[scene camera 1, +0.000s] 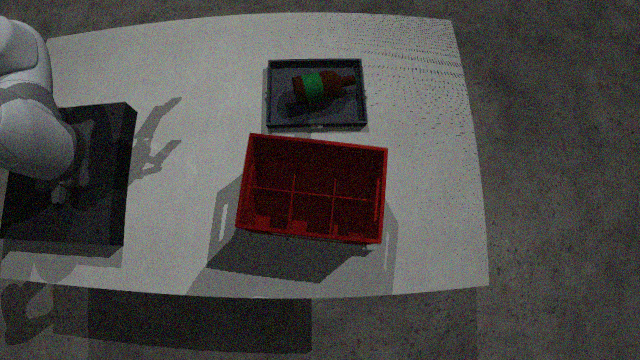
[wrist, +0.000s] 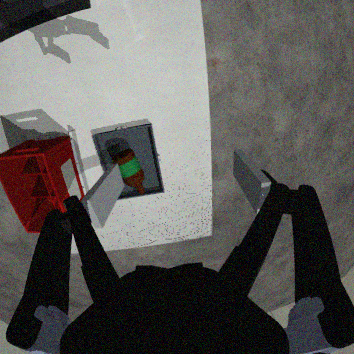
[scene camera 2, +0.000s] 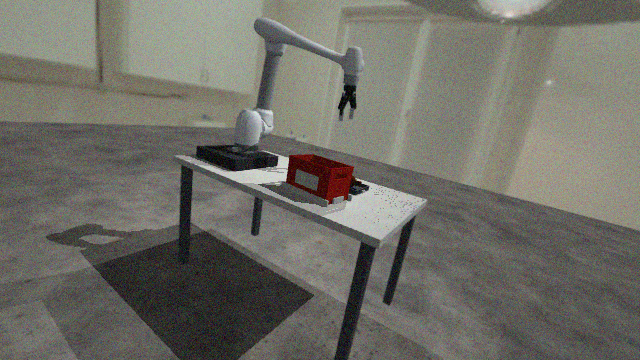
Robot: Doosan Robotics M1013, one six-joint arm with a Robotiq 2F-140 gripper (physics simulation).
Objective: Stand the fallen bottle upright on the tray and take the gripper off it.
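Places are measured from the arm's base along level axes (x ahead, y left, z up), in millimetres.
Pixels of known places: gripper, fingertip midpoint: (wrist: pixel 175 168) (scene camera 2: pixel 346 120); arm's base, link origin: (scene camera 1: pixel 67 156) (scene camera 2: pixel 245 151).
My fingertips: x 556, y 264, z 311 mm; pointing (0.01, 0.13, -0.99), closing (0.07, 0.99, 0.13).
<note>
Ahead of a thing's pixels: the offset from my fingertips to its middle. "spot": to the spot under its first point. Level surfaces: height alone.
A brown bottle {140 mm right, 146 mm ahead, 339 mm down} (scene camera 1: pixel 330 84) (wrist: pixel 135 175) with a green band lies on its side in the dark tray {141 mm right, 123 mm ahead, 368 mm down} (scene camera 1: pixel 270 95) (wrist: pixel 157 160). In the scene camera 1 view its neck points right, towards the tray's right wall. In the scene camera 2 view the bottle and the tray {spot: 200 mm right, 243 mm ahead, 355 mm down} (scene camera 2: pixel 359 189) are mostly hidden behind the red crate. My gripper (scene camera 2: pixel 346 119) (wrist: pixel 175 168) is open and empty, high above the table and apart from the bottle. The gripper does not show in the scene camera 1 view, though its shadow falls on the table.
A red crate {424 mm right, 88 mm ahead, 293 mm down} (scene camera 1: pixel 318 141) (scene camera 2: pixel 336 190) (wrist: pixel 65 150) with compartments stands close beside the tray. The arm's black base block (scene camera 1: pixel 117 200) (scene camera 2: pixel 245 162) stands at the other end of the white table {381 mm down} (scene camera 1: pixel 430 200) (scene camera 2: pixel 390 207) (wrist: pixel 170 90).
</note>
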